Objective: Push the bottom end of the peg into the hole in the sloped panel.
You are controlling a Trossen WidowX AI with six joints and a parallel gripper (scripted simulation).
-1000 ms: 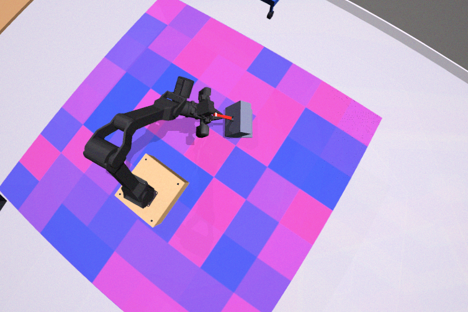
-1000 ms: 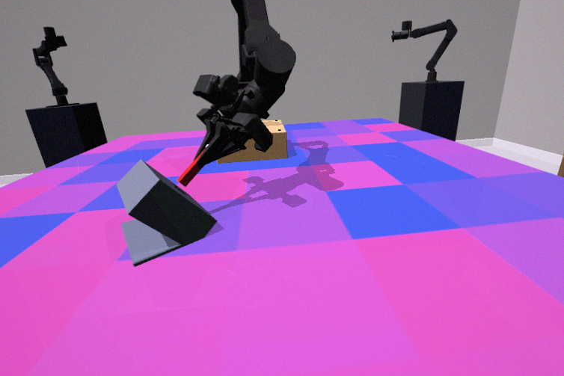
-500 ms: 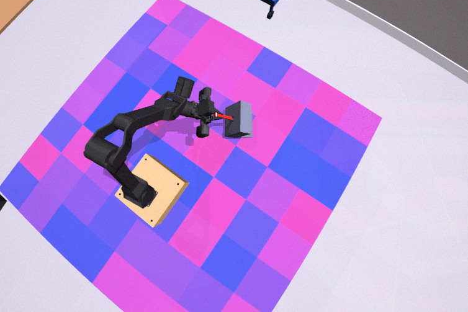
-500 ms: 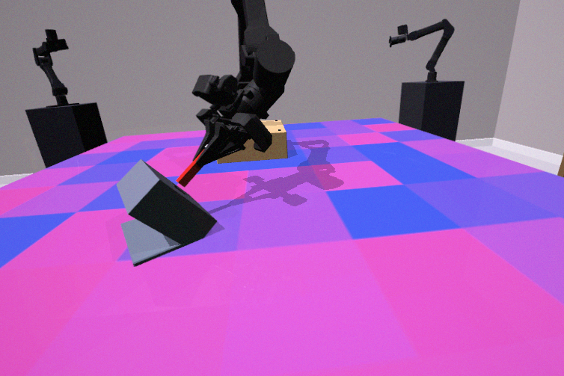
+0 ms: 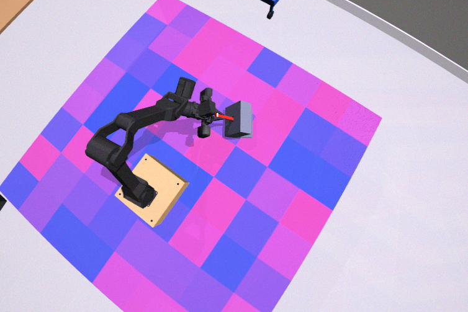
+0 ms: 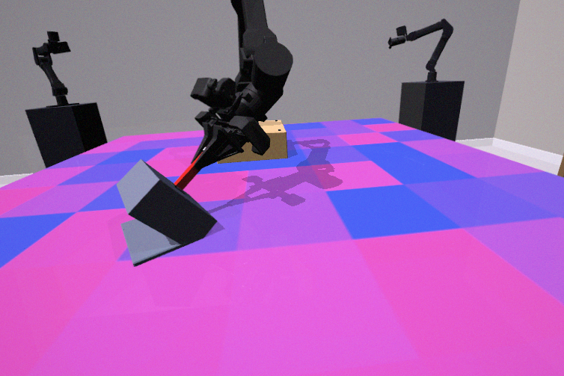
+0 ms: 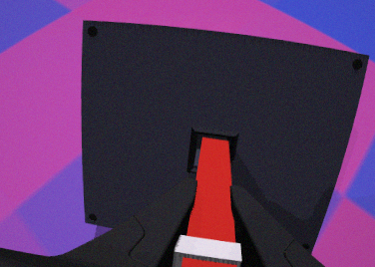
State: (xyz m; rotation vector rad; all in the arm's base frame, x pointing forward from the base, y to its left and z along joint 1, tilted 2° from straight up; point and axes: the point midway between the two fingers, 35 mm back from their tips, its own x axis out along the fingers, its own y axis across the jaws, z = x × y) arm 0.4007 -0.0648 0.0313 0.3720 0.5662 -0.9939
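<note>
The sloped panel lies 5 cm to the right of my gripper tip, 4 cm below it and 3 cm ahead of it. Round my gripper tip: red peg: 1 cm to the left, 1 cm behind, 1 cm above.
</note>
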